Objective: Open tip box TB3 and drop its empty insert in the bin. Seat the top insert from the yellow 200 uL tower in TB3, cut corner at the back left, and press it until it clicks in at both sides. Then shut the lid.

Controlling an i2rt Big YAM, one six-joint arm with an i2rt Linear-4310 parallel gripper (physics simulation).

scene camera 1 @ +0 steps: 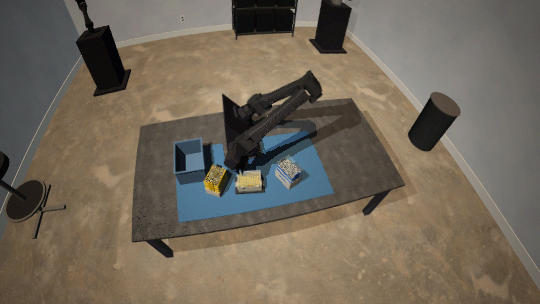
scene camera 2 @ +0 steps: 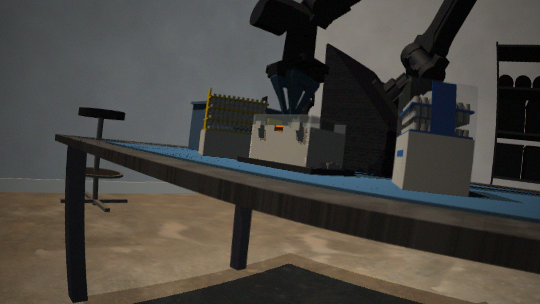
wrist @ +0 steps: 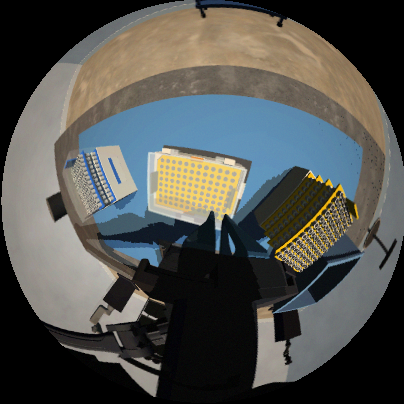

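Tip box TB3 (scene camera 1: 249, 181) (scene camera 2: 296, 145) (wrist: 197, 184) stands in the middle of the blue mat (scene camera 1: 241, 204) on a dark base plate. A yellow insert shows through its clear lid, which lies flat on the box. The yellow 200 uL tower (scene camera 1: 215, 180) (scene camera 2: 231, 113) (wrist: 312, 222) stands to its left in scene camera 1, with the blue bin (scene camera 1: 188, 155) (wrist: 324, 277) behind that. My gripper (scene camera 1: 240, 166) (scene camera 2: 296, 110) (wrist: 217, 215) hangs just over the back edge of TB3. Its fingers are close together with nothing between them.
A blue-trimmed tip tower (scene camera 1: 289, 172) (scene camera 2: 434, 151) (wrist: 100, 178) stands on the mat to the right of TB3. The black wedge of the arm's base (scene camera 1: 230, 120) (scene camera 2: 351, 113) rises behind the boxes. The dark table (scene camera 1: 150, 189) ends near the mat's front edge.
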